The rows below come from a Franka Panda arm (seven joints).
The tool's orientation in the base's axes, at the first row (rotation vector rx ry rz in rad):
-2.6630, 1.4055, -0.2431
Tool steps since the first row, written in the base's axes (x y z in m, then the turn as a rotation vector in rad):
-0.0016, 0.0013, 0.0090, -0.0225, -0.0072, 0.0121
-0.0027, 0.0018, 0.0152, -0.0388, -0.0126, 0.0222
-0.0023, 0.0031, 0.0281, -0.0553, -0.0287, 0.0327
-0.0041, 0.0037, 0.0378, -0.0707, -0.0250, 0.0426
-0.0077, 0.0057, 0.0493, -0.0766, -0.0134, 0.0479
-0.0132, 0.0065, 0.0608, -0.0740, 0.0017, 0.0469
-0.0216, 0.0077, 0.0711, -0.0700, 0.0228, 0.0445
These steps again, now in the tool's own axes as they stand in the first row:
-0.0012, -0.0011, -0.0091, -0.0055, 0.0200, -0.0165
-0.0017, -0.0016, -0.0154, -0.0092, 0.0344, -0.0298
-0.0014, -0.0050, -0.0279, -0.0042, 0.0549, -0.0439
-0.0021, -0.0056, -0.0377, -0.0150, 0.0634, -0.0565
-0.0048, -0.0059, -0.0496, -0.0274, 0.0607, -0.0625
-0.0075, -0.0040, -0.0620, -0.0385, 0.0503, -0.0605
-0.0123, 0.0003, -0.0737, -0.0540, 0.0357, -0.0567

